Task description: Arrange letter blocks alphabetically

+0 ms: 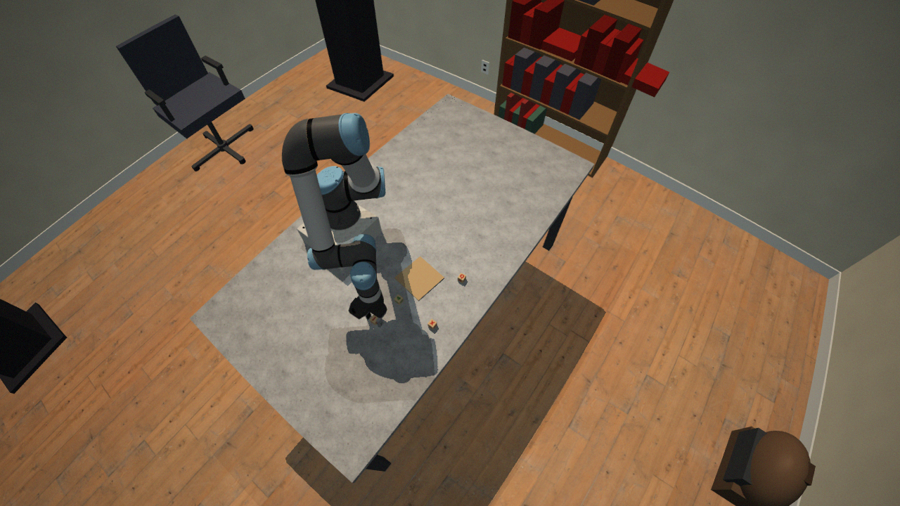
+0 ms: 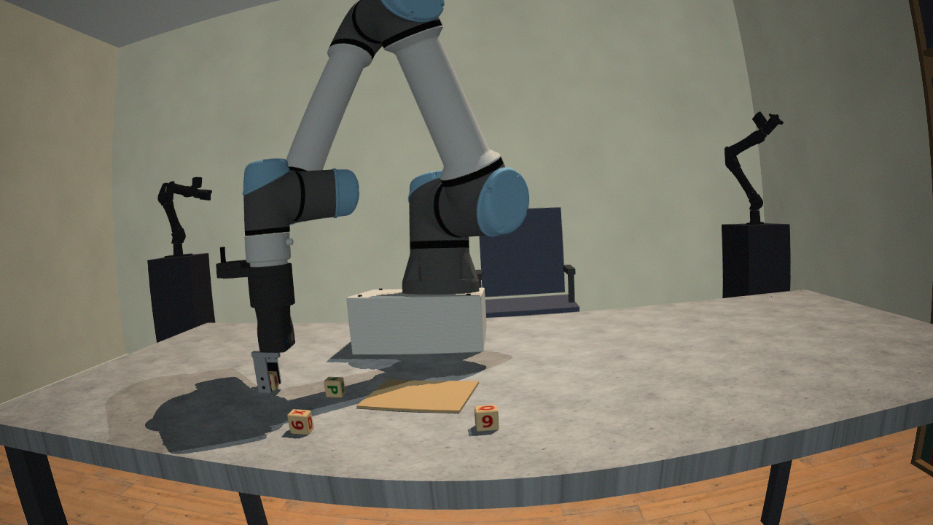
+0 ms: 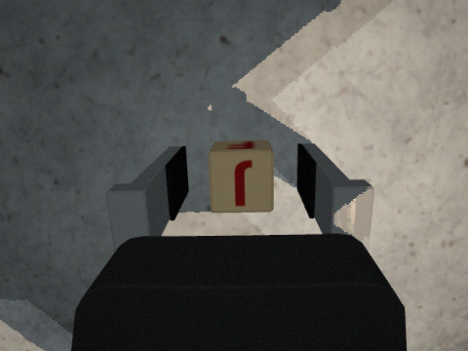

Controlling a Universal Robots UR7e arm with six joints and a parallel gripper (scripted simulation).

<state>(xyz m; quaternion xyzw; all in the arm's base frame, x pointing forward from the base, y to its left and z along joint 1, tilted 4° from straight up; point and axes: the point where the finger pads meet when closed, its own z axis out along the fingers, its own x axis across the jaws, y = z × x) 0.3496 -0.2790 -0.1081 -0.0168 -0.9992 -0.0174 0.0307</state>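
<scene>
The tan mat lies 24 cm to the left of my hand, 4 cm ahead of it and 2 cm below it. Also, from my hand: X block 19 cm ahead, 10 cm to the left, 1 cm below; then Q block 32 cm to the left, 19 cm ahead, 1 cm below.
</scene>
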